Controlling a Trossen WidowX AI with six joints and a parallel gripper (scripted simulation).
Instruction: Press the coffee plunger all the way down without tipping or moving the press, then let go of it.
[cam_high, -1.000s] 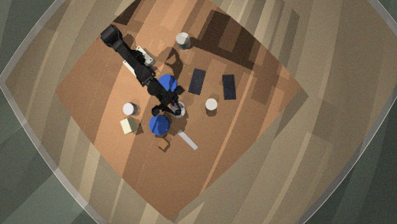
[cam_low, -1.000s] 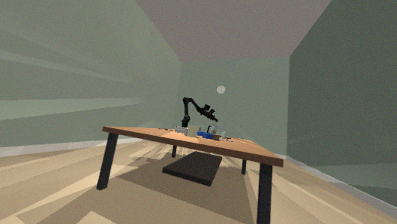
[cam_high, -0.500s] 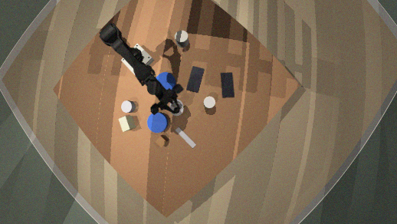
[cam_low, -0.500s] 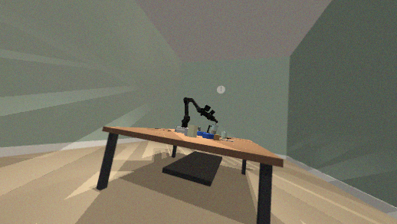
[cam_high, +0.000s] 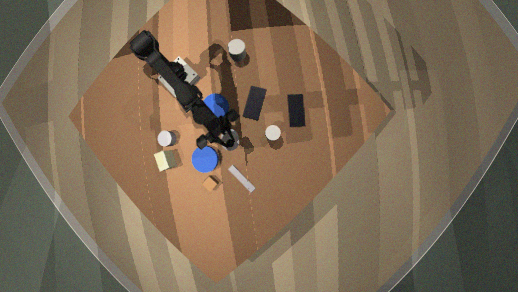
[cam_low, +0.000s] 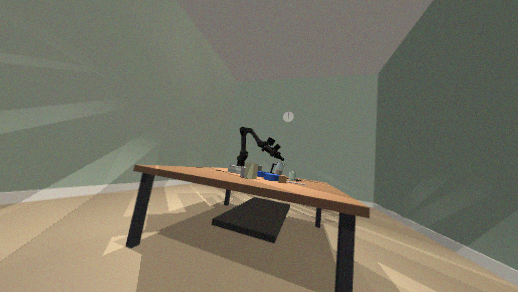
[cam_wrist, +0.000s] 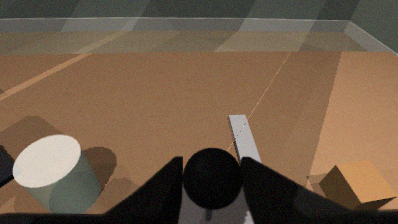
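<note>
Right now my gripper tip is 40 mm past the coffee press, 10 mm to the right of it and 80 mm above it. The rest, counted from my gripper tip: grey cup 290 mm behind, 160 mm to the right, 140 mm below; beige block 230 mm behind, 240 mm to the right, 120 mm below; brown cube 210 mm to the right, 150 mm below.
</note>
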